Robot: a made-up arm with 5 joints. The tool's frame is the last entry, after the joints. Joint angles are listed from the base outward.
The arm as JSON. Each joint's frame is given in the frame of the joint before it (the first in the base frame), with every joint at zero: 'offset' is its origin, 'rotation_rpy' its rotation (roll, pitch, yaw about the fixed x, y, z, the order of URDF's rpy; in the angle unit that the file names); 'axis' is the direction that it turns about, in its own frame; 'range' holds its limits. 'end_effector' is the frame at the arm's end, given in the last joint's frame.
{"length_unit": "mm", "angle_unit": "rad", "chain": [
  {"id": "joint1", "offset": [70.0, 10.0, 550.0], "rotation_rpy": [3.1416, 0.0, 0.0], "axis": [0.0, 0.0, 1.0], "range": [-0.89, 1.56]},
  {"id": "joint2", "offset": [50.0, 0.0, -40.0], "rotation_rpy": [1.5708, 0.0, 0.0], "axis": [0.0, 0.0, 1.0], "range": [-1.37, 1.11]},
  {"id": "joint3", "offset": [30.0, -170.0, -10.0], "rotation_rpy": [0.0, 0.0, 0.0], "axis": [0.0, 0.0, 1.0], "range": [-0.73, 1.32]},
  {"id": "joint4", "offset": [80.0, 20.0, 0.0], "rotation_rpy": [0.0, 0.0, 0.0], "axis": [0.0, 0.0, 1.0], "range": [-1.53, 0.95]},
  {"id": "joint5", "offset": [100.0, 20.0, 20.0], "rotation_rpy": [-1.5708, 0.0, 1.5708], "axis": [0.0, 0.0, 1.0], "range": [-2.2, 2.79]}
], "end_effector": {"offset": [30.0, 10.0, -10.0], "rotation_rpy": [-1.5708, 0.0, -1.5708]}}
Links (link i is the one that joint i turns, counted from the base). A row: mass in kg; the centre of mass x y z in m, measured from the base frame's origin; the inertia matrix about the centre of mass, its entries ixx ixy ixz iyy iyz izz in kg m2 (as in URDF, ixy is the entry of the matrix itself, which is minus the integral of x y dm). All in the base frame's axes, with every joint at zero. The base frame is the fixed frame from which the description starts. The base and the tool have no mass.
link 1: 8.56; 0.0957 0.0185 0.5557; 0.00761 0 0.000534 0.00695 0 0.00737
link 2: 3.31; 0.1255 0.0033 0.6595; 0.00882 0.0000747 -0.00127 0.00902 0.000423 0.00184
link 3: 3.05; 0.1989 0.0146 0.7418; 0.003 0 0.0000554 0.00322 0 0.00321
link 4: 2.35; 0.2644 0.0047 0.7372; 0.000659 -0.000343 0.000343 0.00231 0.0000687 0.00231
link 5: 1.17; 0.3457 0.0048 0.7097; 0.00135 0 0 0.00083 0 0.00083
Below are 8 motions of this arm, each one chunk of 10 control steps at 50 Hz.
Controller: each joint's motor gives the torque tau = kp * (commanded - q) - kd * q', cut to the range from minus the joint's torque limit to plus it. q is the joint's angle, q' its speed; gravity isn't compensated. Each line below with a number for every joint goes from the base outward.
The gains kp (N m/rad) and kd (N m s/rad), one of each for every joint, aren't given. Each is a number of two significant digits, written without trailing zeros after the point. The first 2 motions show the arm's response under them.
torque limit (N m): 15 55 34 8.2 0.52
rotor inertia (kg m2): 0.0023 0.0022 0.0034 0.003 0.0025
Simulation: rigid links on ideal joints. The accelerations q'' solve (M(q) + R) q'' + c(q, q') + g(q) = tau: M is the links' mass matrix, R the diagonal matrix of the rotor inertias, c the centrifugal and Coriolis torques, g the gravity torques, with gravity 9.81 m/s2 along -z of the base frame. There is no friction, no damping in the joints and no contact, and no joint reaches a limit. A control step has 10 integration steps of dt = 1/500 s. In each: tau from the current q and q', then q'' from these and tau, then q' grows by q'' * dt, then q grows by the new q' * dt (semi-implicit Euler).
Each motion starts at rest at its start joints. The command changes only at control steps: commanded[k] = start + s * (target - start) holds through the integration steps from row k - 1 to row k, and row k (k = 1, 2, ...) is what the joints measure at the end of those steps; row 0 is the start. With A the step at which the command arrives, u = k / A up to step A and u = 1 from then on. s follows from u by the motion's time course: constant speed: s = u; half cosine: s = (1 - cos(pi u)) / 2; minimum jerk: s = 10 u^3 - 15 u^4 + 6 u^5; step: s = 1 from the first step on.
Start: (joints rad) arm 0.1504 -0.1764 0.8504 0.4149 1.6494
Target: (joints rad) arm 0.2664 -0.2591 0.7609 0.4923 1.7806
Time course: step
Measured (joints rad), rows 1 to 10:
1: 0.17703 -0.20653 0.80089 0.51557 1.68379
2: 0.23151 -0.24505 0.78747 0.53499 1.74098
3: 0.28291 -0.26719 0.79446 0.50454 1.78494
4: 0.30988 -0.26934 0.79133 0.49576 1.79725
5: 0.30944 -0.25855 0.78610 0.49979 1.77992
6: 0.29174 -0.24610 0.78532 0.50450 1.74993
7: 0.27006 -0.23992 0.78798 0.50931 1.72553
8: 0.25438 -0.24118 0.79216 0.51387 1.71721
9: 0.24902 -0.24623 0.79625 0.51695 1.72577
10: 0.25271 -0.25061 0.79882 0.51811 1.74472
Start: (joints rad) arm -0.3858 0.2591 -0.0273 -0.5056 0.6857
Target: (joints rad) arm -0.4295 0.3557 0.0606 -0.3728 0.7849
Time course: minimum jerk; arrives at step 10
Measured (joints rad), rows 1 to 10:
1: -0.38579 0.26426 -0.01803 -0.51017 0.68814
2: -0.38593 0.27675 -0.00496 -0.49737 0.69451
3: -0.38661 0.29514 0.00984 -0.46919 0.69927
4: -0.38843 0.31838 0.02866 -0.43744 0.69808
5: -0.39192 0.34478 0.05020 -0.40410 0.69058
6: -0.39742 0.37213 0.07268 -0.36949 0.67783
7: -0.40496 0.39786 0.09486 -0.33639 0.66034
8: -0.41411 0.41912 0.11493 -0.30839 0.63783
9: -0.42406 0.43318 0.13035 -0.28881 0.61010
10: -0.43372 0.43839 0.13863 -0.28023 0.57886
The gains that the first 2 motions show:
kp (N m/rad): 120 260 120 48 2
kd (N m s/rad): 1.9 3.2 1.5 0.43 0.05
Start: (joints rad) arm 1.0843 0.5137 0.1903 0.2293 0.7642
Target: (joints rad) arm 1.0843 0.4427 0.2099 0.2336 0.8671
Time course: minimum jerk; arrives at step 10
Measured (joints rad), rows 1 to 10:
1: 1.08432 0.52276 0.19445 0.22395 0.76586
2: 1.08434 0.54108 0.20026 0.22714 0.76963
3: 1.08428 0.55721 0.21019 0.23979 0.77087
4: 1.08412 0.56249 0.22544 0.25612 0.76490
5: 1.08392 0.55374 0.24173 0.27205 0.75003
6: 1.08378 0.53362 0.25352 0.28219 0.72872
7: 1.08379 0.50877 0.25711 0.28213 0.70778
8: 1.08402 0.48674 0.25187 0.27171 0.69650
9: 1.08441 0.47277 0.24040 0.25516 0.70300
10: 1.08488 0.46817 0.22747 0.23887 0.73054

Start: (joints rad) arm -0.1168 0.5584 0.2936 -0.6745 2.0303
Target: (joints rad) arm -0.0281 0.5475 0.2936 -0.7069 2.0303
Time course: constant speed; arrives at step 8
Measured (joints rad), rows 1 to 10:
1: -0.11607 0.56717 0.29823 -0.68048 2.03153
2: -0.11349 0.58408 0.30444 -0.67271 2.03506
3: -0.10833 0.60159 0.31363 -0.65228 2.03984
4: -0.10018 0.61543 0.32699 -0.63274 2.04407
5: -0.08897 0.62313 0.33997 -0.62011 2.04617
6: -0.07498 0.62415 0.34744 -0.61701 2.04518
7: -0.05884 0.61960 0.34711 -0.62476 2.04093
8: -0.04132 0.61137 0.33970 -0.64160 2.03403
9: -0.02401 0.60146 0.32758 -0.66083 2.02465
10: -0.00881 0.59189 0.31558 -0.67781 2.01301

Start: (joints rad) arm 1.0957 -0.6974 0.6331 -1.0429 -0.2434
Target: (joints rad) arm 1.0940 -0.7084 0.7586 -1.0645 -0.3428
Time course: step
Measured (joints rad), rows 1 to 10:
1: 1.09526 -0.70014 0.70216 -1.10343 -0.24990
2: 1.09423 -0.72142 0.78002 -1.08523 -0.25867
3: 1.09438 -0.73692 0.82882 -1.02147 -0.28043
4: 1.09536 -0.73029 0.85397 -0.98427 -0.32176
5: 1.09571 -0.71174 0.85380 -0.97201 -0.37601
6: 1.09490 -0.69536 0.83727 -0.97753 -0.43116
7: 1.09334 -0.68937 0.81765 -0.99604 -0.47463
8: 1.09182 -0.69491 0.80290 -1.01922 -0.49720
9: 1.09109 -0.70748 0.79522 -1.03984 -0.49524
10: 1.09142 -0.72035 0.79318 -1.05381 -0.47072

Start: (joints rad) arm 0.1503 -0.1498 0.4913 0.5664 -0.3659
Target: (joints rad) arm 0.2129 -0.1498 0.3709 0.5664 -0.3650
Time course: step
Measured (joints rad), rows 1 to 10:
1: 0.16121 -0.14298 0.45229 0.61807 -0.37680
2: 0.18452 -0.13181 0.42146 0.62236 -0.40357
3: 0.20967 -0.12364 0.40855 0.58306 -0.43002
4: 0.22917 -0.12109 0.39561 0.55882 -0.44115
5: 0.23943 -0.12419 0.38704 0.55537 -0.43258
6: 0.24006 -0.13007 0.38853 0.56212 -0.40922
7: 0.23306 -0.13479 0.39736 0.57445 -0.38113
8: 0.22206 -0.13587 0.40838 0.58830 -0.35927
9: 0.21108 -0.13350 0.41755 0.59889 -0.35132
10: 0.20330 -0.12980 0.42242 0.60345 -0.35917

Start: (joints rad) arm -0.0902 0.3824 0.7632 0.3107 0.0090
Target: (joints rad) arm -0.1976 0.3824 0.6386 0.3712 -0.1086
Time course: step
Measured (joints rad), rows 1 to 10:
1: -0.10349 0.38942 0.70210 0.40422 -0.00582
2: -0.13378 0.40958 0.66104 0.41582 -0.05177
3: -0.17085 0.42586 0.64342 0.36556 -0.10589
4: -0.20620 0.42962 0.62407 0.33570 -0.14477
5: -0.23388 0.42331 0.61223 0.32777 -0.16071
6: -0.25034 0.41378 0.61431 0.33189 -0.15627
7: -0.25413 0.40731 0.62615 0.34597 -0.13932
8: -0.24606 0.40672 0.64148 0.36504 -0.12000
9: -0.22924 0.41062 0.65484 0.38193 -0.10723
10: -0.20843 0.41524 0.66250 0.39132 -0.10578

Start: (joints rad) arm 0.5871 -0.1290 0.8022 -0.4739 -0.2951
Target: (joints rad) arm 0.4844 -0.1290 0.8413 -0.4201 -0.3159
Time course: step
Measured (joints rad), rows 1 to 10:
1: 0.57075 -0.12625 0.81558 -0.45920 -0.27870
2: 0.53361 -0.11916 0.84264 -0.42014 -0.25417
3: 0.49046 -0.10908 0.87281 -0.37606 -0.25153
4: 0.45531 -0.10079 0.89710 -0.34287 -0.28634
5: 0.43728 -0.09861 0.91001 -0.32851 -0.35386
6: 0.43803 -0.10231 0.91027 -0.33371 -0.43431
7: 0.45243 -0.10807 0.89979 -0.35290 -0.50319
8: 0.47209 -0.11240 0.88304 -0.37733 -0.54082
9: 0.48952 -0.11426 0.86613 -0.39856 -0.53788
10: 0.50037 -0.11449 0.85469 -0.41084 -0.49702

